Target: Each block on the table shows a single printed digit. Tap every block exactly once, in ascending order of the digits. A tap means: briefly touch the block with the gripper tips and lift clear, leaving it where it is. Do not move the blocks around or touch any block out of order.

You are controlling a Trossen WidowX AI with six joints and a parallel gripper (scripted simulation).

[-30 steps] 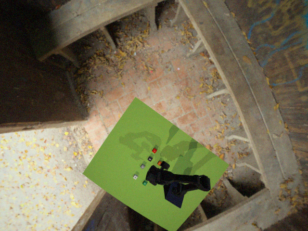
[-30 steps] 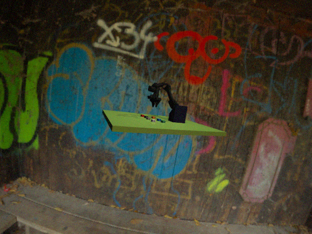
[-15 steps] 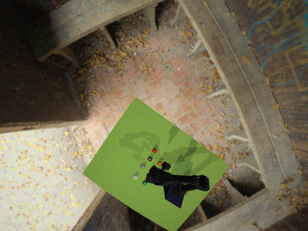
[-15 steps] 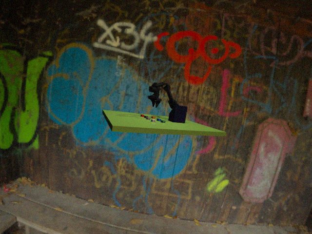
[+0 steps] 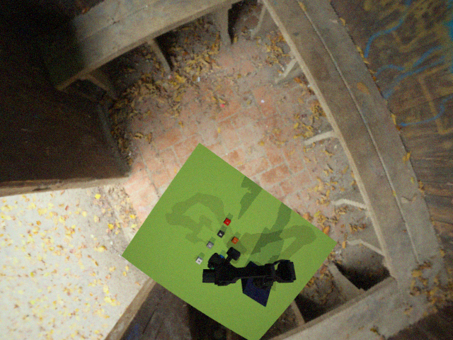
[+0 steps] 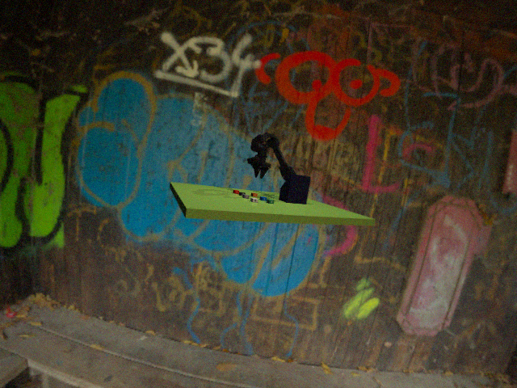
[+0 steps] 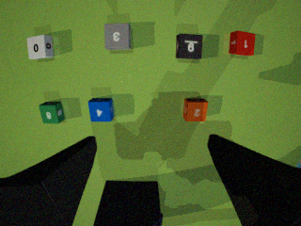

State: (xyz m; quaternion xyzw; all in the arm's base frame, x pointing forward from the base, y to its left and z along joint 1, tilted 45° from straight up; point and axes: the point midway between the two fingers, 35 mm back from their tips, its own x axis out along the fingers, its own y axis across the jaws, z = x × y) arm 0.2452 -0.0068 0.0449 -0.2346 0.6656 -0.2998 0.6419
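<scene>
Now: gripper tip 9 cm short of the white block, 16 cm to the right of it and 12 cm above it. The rest, counted from my gripper tip: black block (7 cm ahead, 6 cm to the right, 12 cm below); then blue block (1 cm behind, 8 cm to the left, 12 cm below); then orange block (2 cm behind, 7 cm to the right, 12 cm below).
</scene>
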